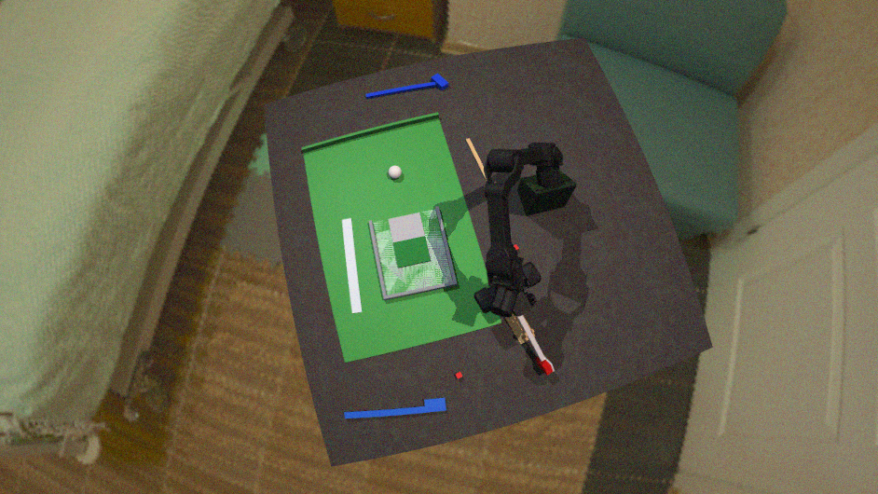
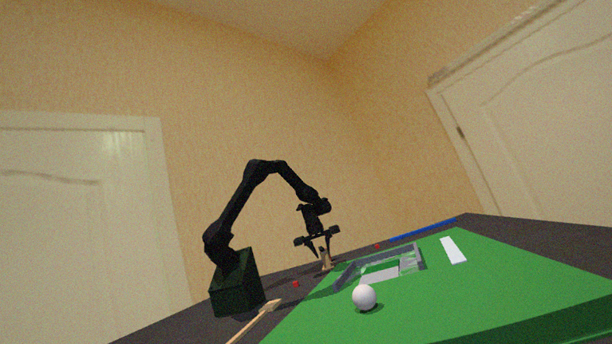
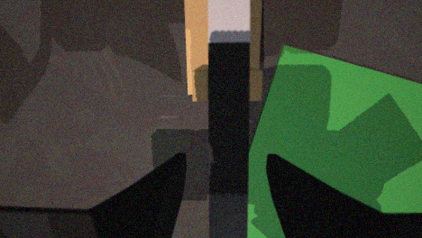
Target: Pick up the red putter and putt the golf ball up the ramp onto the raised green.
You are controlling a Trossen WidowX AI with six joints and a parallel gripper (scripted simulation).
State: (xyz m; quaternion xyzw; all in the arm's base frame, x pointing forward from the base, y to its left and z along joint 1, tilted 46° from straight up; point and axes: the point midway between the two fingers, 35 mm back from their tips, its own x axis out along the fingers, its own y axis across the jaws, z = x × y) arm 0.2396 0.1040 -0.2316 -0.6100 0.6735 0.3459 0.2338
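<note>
My gripper tip is now 9 cm to the right of the wooden stand, 2 cm above it and 1 cm past it. From my gripper tip the other things lie so: white strip: 38 cm ahead, 27 cm to the right, 5 cm below; then red putter: 13 cm to the left, 2 cm behind; then white golf ball: 50 cm to the right, 15 cm ahead, 3 cm below.
</note>
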